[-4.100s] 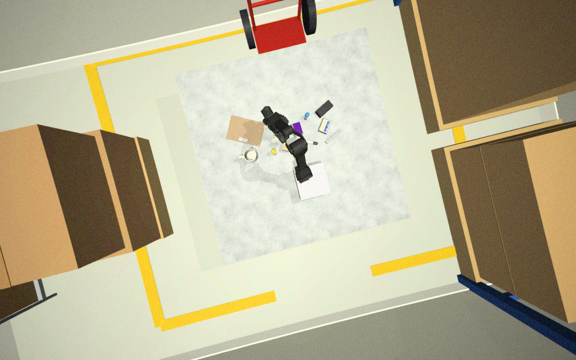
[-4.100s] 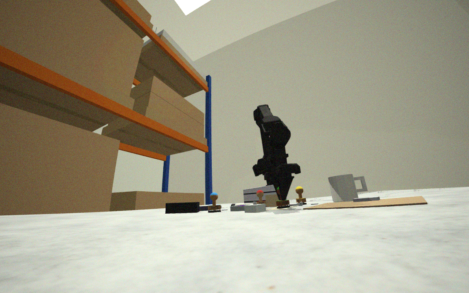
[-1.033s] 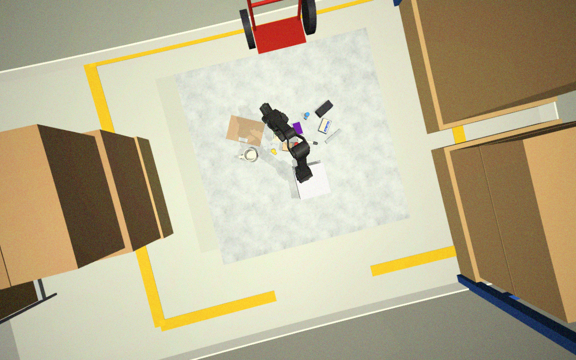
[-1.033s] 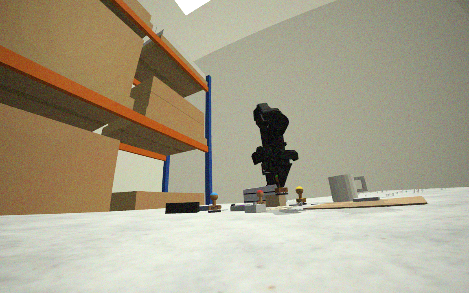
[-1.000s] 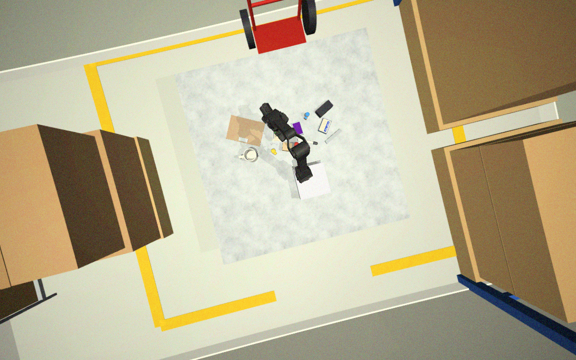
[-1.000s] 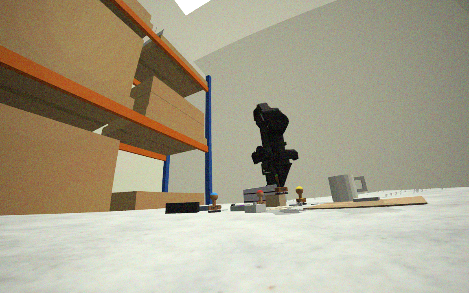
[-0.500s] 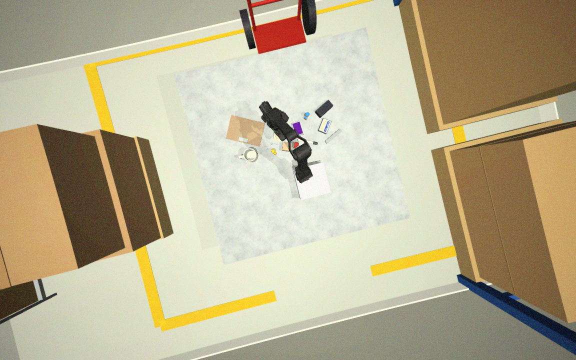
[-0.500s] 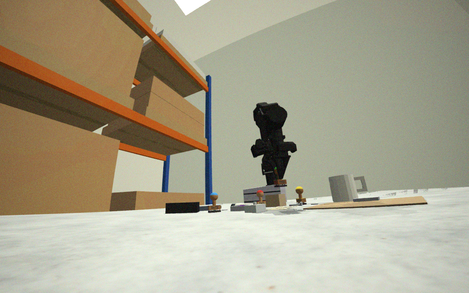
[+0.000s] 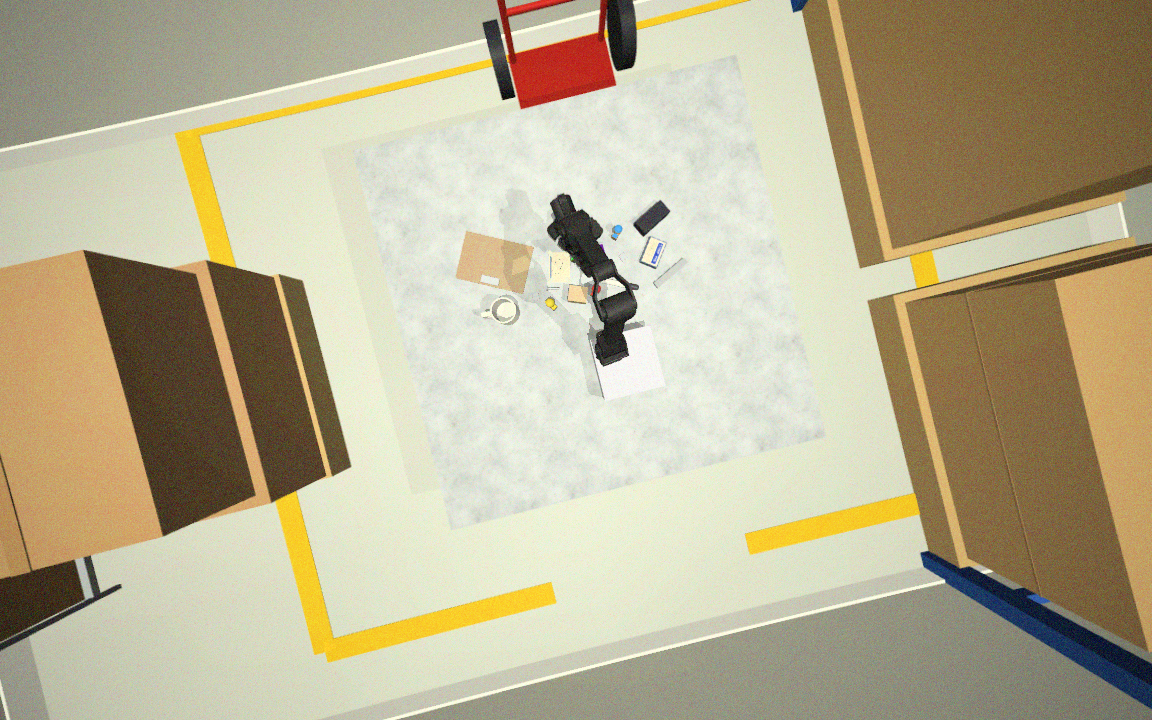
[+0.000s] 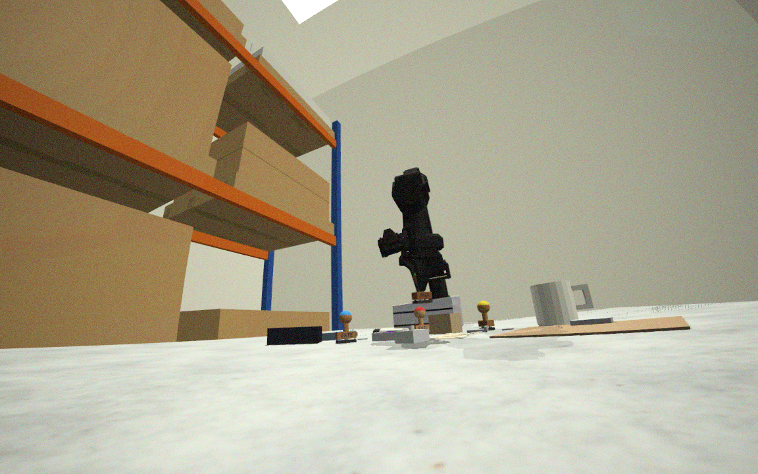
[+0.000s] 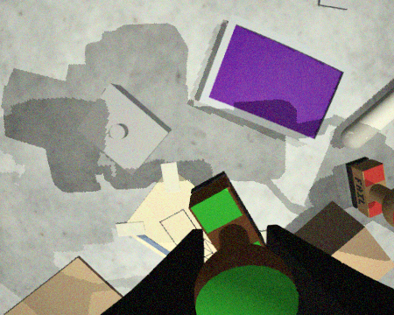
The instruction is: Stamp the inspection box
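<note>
Right now my gripper tip is 130 mm past the marker, 120 mm to the left of it and 80 mm above it. Also, from my gripper tip: cream card (60 mm to the left, 100 mm below); purple ink pad (20 mm behind, 70 mm to the right, 90 mm below); green-knobbed stamp (right at my gripper tip).
</note>
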